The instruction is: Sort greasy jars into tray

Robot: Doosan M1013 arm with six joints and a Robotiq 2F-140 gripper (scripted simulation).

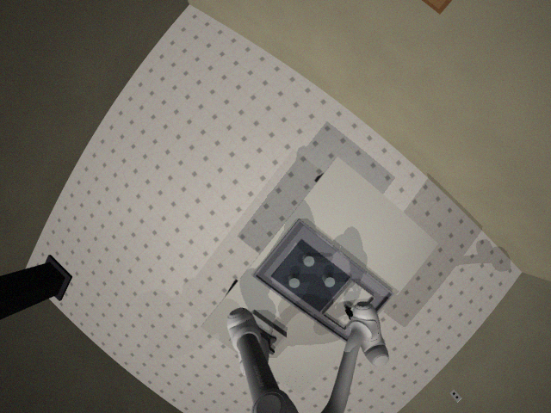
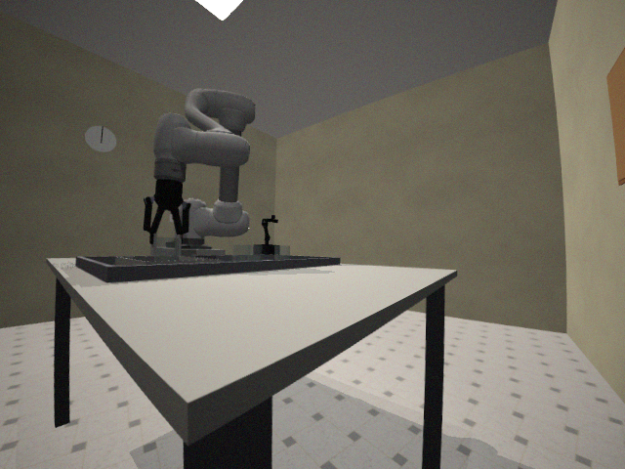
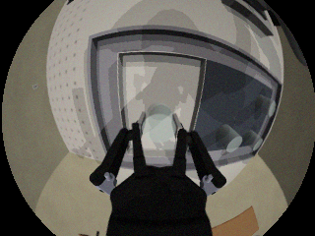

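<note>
The tray lies 6 cm below my hand. Round my hand: dark drying mat: 1 cm ahead, 32 cm to the left, 7 cm below.
</note>
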